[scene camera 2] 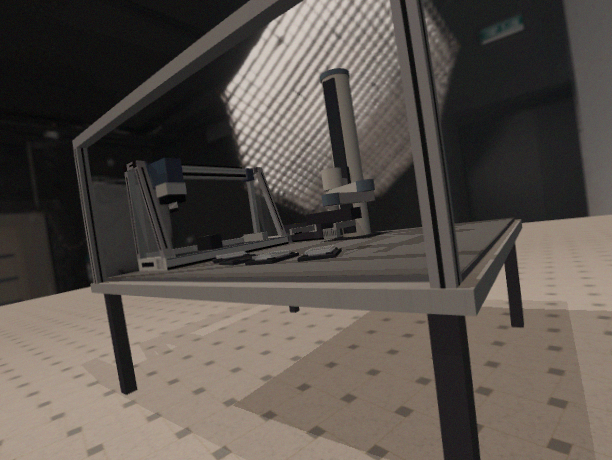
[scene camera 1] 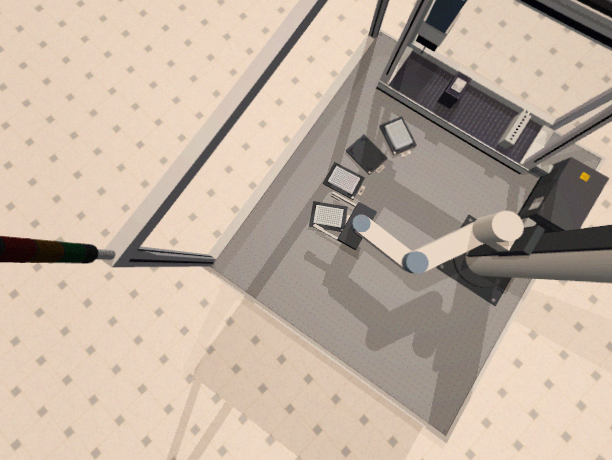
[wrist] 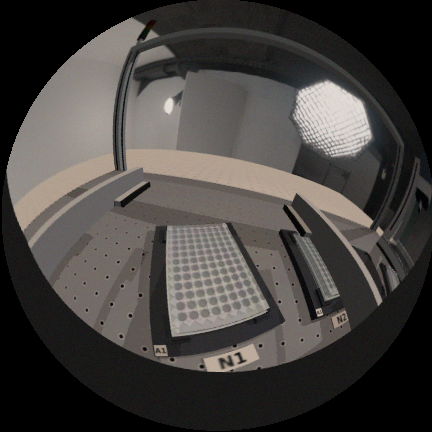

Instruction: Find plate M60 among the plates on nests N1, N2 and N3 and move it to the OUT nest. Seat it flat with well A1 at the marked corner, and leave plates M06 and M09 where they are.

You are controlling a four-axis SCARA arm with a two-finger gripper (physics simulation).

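Pixels of known places: gripper, fingertip midpoint: (scene camera 2: 311,229) (scene camera 1: 322,208) (wrist: 218,185); arm's base, origin of the base link: (scene camera 1: 479,259).
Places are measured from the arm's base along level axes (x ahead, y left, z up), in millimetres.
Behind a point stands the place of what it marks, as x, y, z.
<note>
My gripper (scene camera 1: 324,210) @(722, 233, 106) (wrist: 218,185) @(722, 233, 106) is open and empty, its fingers above and to either side of the clear, many-welled plate (scene camera 1: 328,216) @(685, 232, 39) (scene camera 2: 322,250) @(734, 271, 37) (wrist: 210,275) @(671, 222, 38) on nest N1 (wrist: 157,300) @(637, 264, 25). This plate looks flat. An A1 tag marks the nest's near left corner in the wrist view. Another plate (scene camera 1: 345,180) @(714, 45, 39) (wrist: 317,265) @(702, 81, 39) sits on nest N2 (wrist: 300,280) @(691, 101, 18), right of N1 in the wrist view. A third plate (scene camera 1: 398,135) @(626, -284, 39) is on the nest nearest the gantry. A dark nest without a plate (scene camera 1: 366,154) @(702, -125, 25) lies between the latter two. Its label and all plate numbers are unreadable.
The gantry station (scene camera 1: 450,135) (scene camera 2: 215,252) stands beyond the nests, with a dark deck (scene camera 1: 480,115) @(361, -566, 62) and small items on it. A dark box (scene camera 1: 567,195) @(-99, -388, 128) is near the arm's base. Frame posts (scene camera 2: 425,150) @(1044, 706, 217) rise at the table's edge.
</note>
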